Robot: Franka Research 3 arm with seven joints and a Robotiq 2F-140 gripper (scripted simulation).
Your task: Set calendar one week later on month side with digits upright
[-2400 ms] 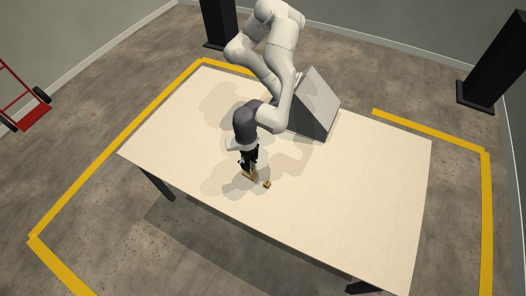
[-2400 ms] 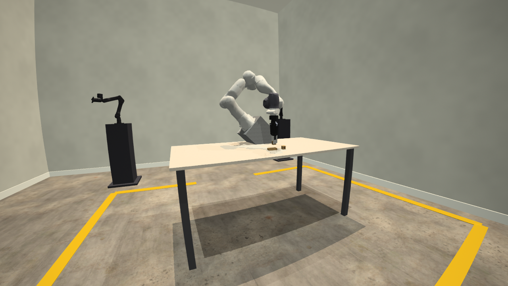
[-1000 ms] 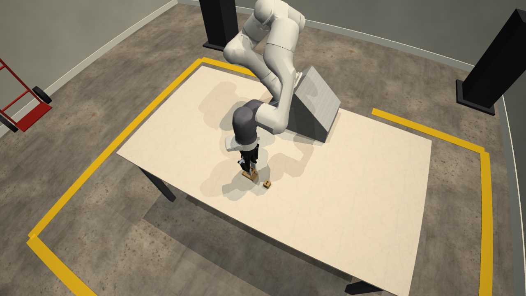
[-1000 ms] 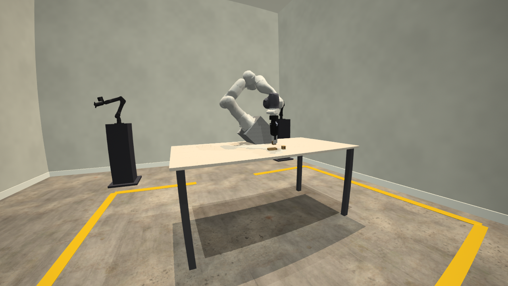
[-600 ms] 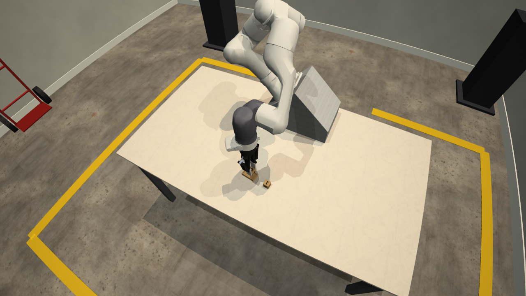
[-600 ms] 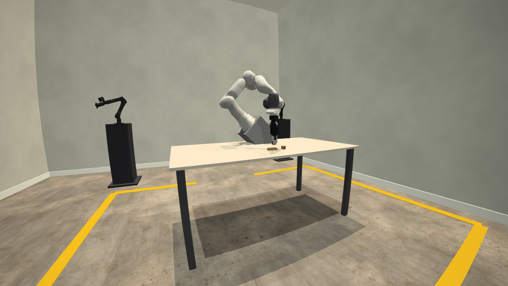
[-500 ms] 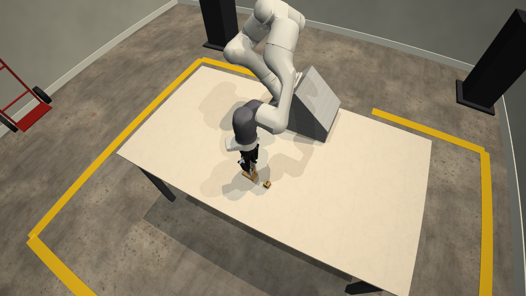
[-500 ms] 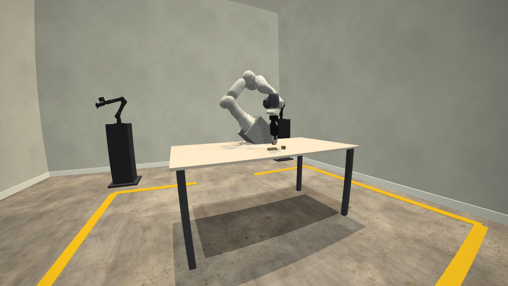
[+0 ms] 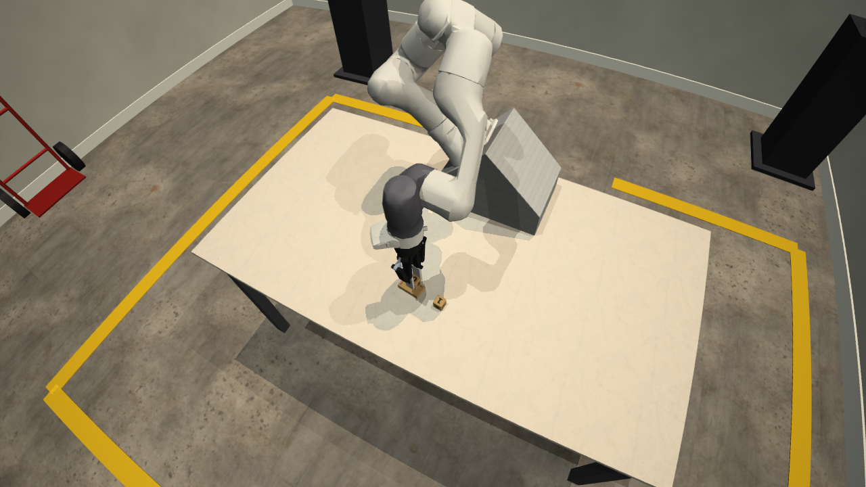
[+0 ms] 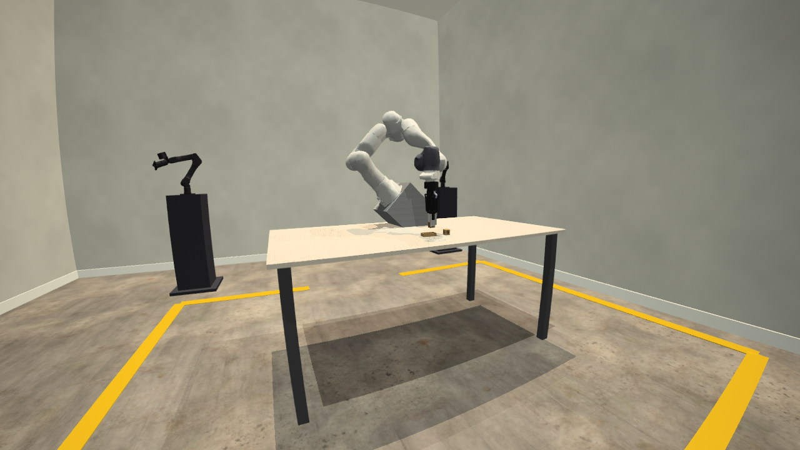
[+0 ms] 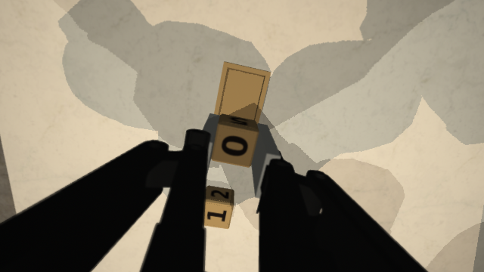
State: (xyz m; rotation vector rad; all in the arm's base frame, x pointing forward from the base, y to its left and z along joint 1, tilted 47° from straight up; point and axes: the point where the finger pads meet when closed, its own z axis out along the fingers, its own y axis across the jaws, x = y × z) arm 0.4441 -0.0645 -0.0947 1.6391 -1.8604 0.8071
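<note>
Right now the wooden digit cube is 30 mm below my hand. From my hand the other things lie so: wooden tray (80 mm below, 10 mm to the right).
</note>
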